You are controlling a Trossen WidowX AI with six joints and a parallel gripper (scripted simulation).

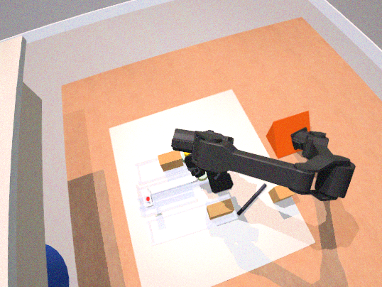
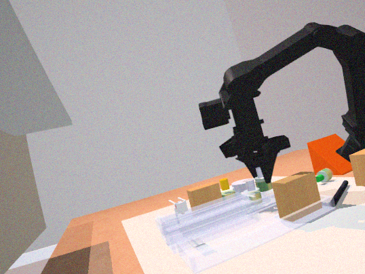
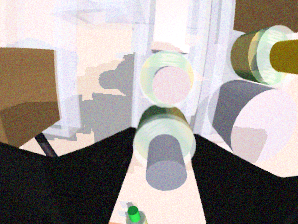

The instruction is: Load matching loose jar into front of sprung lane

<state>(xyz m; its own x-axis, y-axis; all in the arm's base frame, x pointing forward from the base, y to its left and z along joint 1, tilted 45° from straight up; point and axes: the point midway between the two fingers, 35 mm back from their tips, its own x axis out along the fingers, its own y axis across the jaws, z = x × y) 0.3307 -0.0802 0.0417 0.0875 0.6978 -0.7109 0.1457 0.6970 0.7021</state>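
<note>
Now: the white mat 5 cm ahead of my gripper tip, 1 cm to the right of it and 5 cm below it. Round my gripper tip: grey disc: 8 cm to the right, 2 cm below; then clear plastic lane: 15 cm ahead, 1 cm to the left, 3 cm below; then dark rod: 8 cm behind, 14 cm to the left, 4 cm below.
</note>
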